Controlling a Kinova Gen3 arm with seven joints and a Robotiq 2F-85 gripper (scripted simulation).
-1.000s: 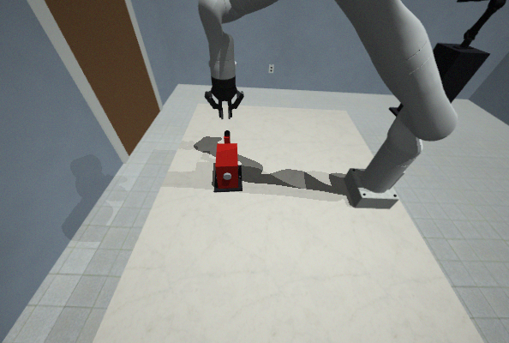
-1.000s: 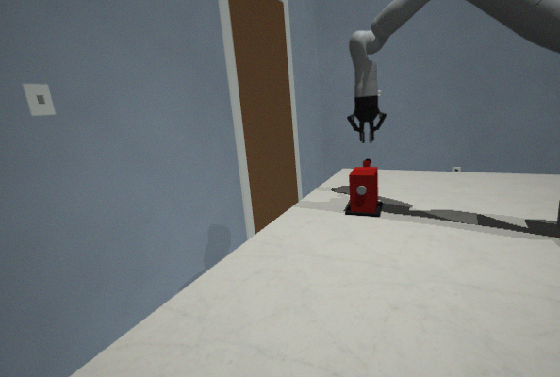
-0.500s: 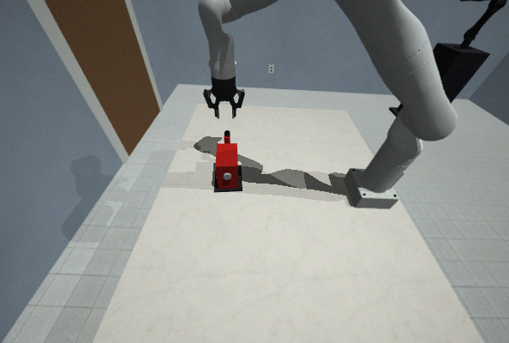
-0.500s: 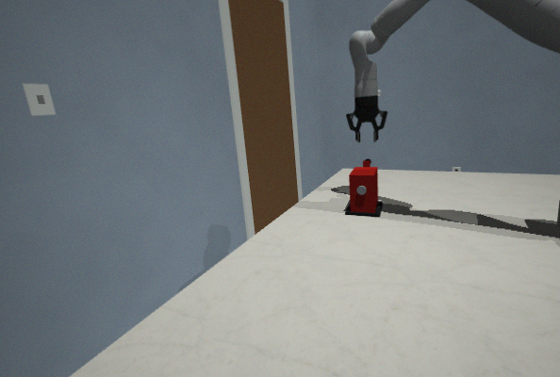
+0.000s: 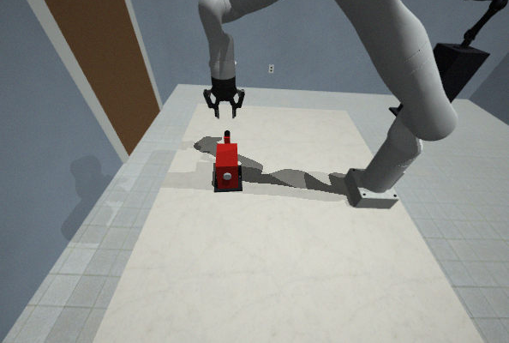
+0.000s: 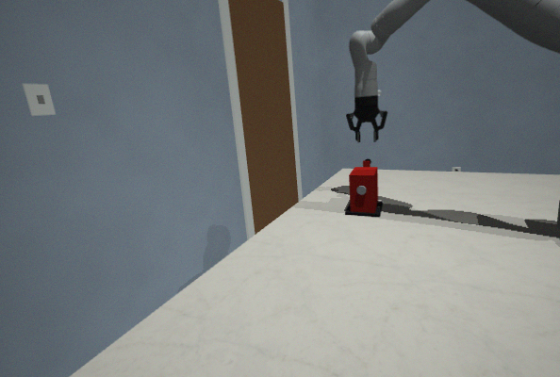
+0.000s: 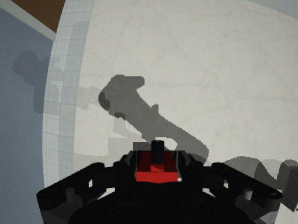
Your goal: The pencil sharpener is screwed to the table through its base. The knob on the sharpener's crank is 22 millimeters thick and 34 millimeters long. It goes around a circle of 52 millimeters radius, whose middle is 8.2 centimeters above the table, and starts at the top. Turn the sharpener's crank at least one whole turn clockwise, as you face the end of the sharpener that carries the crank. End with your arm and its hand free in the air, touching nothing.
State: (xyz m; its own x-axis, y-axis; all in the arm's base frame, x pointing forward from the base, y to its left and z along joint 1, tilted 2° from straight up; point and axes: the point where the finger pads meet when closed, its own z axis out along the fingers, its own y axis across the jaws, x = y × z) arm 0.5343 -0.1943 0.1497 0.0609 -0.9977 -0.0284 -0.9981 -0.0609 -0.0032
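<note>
Right now the crank knob is 9 cm below my hand and 1 cm to the left of it.
</note>
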